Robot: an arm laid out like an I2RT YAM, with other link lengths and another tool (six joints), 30 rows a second.
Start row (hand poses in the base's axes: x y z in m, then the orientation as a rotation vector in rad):
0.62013, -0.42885, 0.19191, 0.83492, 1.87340, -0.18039
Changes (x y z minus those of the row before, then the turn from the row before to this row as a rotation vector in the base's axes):
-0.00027, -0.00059, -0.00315, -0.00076, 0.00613, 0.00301
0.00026, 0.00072, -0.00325, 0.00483, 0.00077, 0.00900
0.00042, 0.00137, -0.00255, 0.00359, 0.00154, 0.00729
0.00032, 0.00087, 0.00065, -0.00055, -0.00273, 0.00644
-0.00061, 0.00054, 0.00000, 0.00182, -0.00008, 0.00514
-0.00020, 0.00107, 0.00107, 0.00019, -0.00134, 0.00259
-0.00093, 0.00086, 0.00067, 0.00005, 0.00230, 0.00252
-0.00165, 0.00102, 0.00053, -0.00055, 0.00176, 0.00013
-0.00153, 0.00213, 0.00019, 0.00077, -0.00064, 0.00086
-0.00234, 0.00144, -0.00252, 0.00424, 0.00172, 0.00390
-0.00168, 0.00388, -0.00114, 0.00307, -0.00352, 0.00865
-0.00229, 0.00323, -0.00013, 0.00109, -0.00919, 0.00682
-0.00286, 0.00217, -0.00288, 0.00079, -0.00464, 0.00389
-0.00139, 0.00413, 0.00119, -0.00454, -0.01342, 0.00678
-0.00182, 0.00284, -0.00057, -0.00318, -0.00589, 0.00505
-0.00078, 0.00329, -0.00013, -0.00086, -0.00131, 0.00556
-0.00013, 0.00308, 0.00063, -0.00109, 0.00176, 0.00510
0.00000, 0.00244, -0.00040, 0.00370, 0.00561, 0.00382
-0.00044, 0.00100, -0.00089, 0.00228, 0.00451, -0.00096
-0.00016, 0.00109, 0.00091, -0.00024, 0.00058, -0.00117
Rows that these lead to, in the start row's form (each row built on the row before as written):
0.61986, -0.42944, 0.18876, 0.83184, 1.88012, -0.18197
0.62012, -0.42872, 0.18551, 0.82657, 1.88541, -0.17225
0.62054, -0.42735, 0.18296, 0.82211, 1.89045, -0.16508
0.62086, -0.42648, 0.18361, 0.81542, 1.89023, -0.16042
0.62025, -0.42594, 0.18361, 0.81173, 1.89250, -0.15550
0.62005, -0.42487, 0.18468, 0.80930, 1.89226, -0.15314
0.61912, -0.42401, 0.18535, 0.80706, 1.89538, -0.15252
0.61747, -0.42299, 0.18588, 0.80667, 1.89696, -0.15371
0.61594, -0.42086, 0.18607, 0.80632, 1.89685, -0.15218
0.61360, -0.41942, 0.18355, 0.80554, 1.90084, -0.14653
0.61192, -0.41554, 0.18241, 0.79906, 1.90143, -0.13681
0.60963, -0.41231, 0.18228, 0.79262, 1.89556, -0.12770
0.60677, -0.41014, 0.17940, 0.78910, 1.89280, -0.12261
0.60538, -0.40601, 0.18059, 0.77858, 1.88178, -0.11709
0.60356, -0.40317, 0.18002, 0.77120, 1.87747, -0.11448
0.60278, -0.39988, 0.17989, 0.76525, 1.87810, -0.11125
0.60265, -0.39680, 0.18052, 0.75980, 1.88142, -0.10975
0.60265, -0.39436, 0.18012, 0.75911, 1.88879, -0.10612
0.60221, -0.39336, 0.17923, 0.76191, 1.89313, -0.10638
0.60205, -0.39227, 0.18014, 0.76291, 1.89321, -0.10757

